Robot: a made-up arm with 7 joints. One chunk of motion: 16 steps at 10 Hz.
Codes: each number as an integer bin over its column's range. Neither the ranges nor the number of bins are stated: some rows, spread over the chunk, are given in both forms.
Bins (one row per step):
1: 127 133 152 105 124 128
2: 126 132 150 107 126 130
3: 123 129 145 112 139 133
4: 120 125 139 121 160 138
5: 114 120 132 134 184 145
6: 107 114 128 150 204 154
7: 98 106 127 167 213 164
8: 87 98 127 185 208 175
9: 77 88 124 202 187 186
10: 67 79 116 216 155 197
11: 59 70 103 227 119 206
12: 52 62 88 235 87 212
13: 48 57 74 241 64 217
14: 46 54 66 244 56 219
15: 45 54 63 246 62 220
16: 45 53 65 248 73 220
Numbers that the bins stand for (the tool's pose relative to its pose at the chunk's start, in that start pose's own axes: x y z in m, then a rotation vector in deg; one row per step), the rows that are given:
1: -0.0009 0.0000 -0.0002 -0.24 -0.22 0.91
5: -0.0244 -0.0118 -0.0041 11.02 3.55 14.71
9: -0.0911 -0.0406 -0.0057 37.42 3.73 47.99
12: -0.1362 -0.0641 -0.0127 50.24 -2.54 69.09
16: -0.1488 -0.0722 -0.0173 55.28 -3.42 75.59
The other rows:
2: -0.0027 -0.0009 -0.0006 0.54 -0.09 2.53
3: -0.0081 -0.0036 -0.0016 2.48 0.72 4.96
4: -0.0135 -0.0073 -0.0027 5.98 2.04 9.02
6: -0.0370 -0.0172 -0.0049 17.24 4.80 22.01
7: -0.0532 -0.0244 -0.0051 23.84 5.36 30.13
8: -0.0731 -0.0316 -0.0051 30.82 5.05 39.06
10: -0.1091 -0.0487 -0.0073 42.86 1.73 56.92
11: -0.1236 -0.0569 -0.0098 47.13 -0.53 64.22
13: -0.1434 -0.0686 -0.0155 52.56 -3.98 73.15
14: -0.1470 -0.0713 -0.0171 53.73 -4.49 74.78
15: -0.1488 -0.0713 -0.0176 54.51 -4.11 75.59

